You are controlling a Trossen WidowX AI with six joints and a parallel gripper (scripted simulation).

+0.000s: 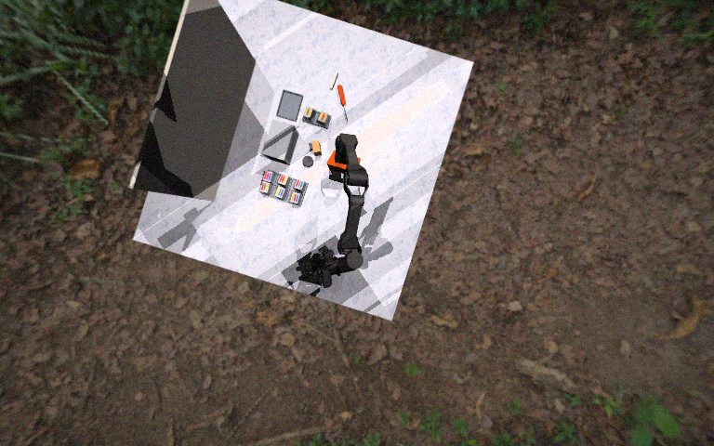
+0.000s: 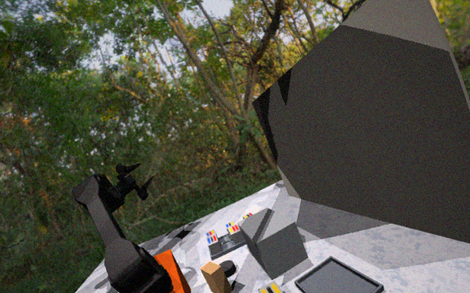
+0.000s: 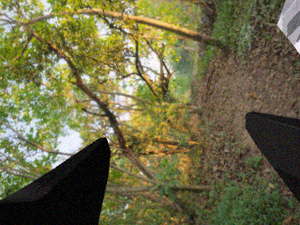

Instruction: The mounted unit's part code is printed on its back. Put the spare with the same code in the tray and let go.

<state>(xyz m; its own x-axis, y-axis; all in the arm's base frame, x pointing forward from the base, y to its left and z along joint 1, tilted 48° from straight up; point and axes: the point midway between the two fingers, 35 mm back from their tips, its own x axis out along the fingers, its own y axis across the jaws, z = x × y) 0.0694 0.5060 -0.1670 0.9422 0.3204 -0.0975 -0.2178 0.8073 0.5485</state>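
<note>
The grey spare lies 110 mm ahead of my gripper tip, 340 mm to the right of it and 300 mm below it. The rest, counted from my gripper tip: tan block 60 mm ahead, 520 mm to the right, 320 mm below; mounted unit 230 mm ahead, 500 mm to the right, 300 mm below; dark puck 100 mm ahead, 460 mm to the right, 340 mm below.
</note>
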